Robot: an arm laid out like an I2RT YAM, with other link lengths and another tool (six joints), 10 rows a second.
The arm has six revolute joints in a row. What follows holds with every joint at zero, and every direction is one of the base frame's.
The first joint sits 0.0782 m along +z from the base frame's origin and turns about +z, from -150 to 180 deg.
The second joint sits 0.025 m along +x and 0.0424 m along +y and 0.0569 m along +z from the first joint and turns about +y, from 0 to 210 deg.
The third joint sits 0.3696 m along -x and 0.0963 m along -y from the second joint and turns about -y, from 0 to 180 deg.
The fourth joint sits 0.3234 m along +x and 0.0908 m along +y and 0.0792 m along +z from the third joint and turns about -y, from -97 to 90 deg.
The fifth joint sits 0.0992 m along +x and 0.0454 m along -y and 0.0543 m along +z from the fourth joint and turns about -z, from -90 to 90 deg.
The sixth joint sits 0.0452 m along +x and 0.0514 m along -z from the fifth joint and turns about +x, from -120 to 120 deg.
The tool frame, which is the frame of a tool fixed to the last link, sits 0.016 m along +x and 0.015 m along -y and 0.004 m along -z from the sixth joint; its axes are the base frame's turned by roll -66.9, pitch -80 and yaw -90 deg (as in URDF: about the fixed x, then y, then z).
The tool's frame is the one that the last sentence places.
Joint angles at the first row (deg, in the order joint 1, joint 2, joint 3, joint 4, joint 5, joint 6):
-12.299 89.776 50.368 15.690 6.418 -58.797
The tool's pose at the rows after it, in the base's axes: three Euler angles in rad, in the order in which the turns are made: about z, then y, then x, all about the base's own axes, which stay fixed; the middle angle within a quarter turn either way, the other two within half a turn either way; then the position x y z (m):
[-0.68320 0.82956 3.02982 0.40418 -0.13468 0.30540]
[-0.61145 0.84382 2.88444 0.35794 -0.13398 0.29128]
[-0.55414 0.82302 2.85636 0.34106 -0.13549 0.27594]
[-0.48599 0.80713 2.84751 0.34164 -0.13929 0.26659]
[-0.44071 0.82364 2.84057 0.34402 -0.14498 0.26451]
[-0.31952 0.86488 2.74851 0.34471 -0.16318 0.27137]
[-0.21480 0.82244 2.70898 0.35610 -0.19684 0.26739]
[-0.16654 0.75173 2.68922 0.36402 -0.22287 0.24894]
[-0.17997 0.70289 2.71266 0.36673 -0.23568 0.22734]
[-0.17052 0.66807 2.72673 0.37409 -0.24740 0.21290]
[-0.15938 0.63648 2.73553 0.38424 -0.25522 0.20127]
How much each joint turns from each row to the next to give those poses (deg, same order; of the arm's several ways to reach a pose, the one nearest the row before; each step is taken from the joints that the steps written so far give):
-2.625 -7.638 -7.801 0.009 0.568 -5.172
-1.365 -5.943 -9.146 6.466 2.896 -3.967
-0.705 -1.261 -3.383 1.127 1.398 1.234
-0.189 1.366 -0.163 0.090 1.604 3.105
-0.672 1.152 0.198 1.408 -0.025 2.049
-2.454 1.301 0.613 3.948 0.594 1.512
-3.849 4.623 3.935 -1.203 0.101 2.030
-2.641 5.079 2.195 0.004 0.972 -0.104
-1.426 3.660 0.361 0.660 -0.445 -0.842
-0.842 3.401 1.612 -0.300 0.214 0.371
-0.113 3.088 1.976 -0.750 0.898 0.614

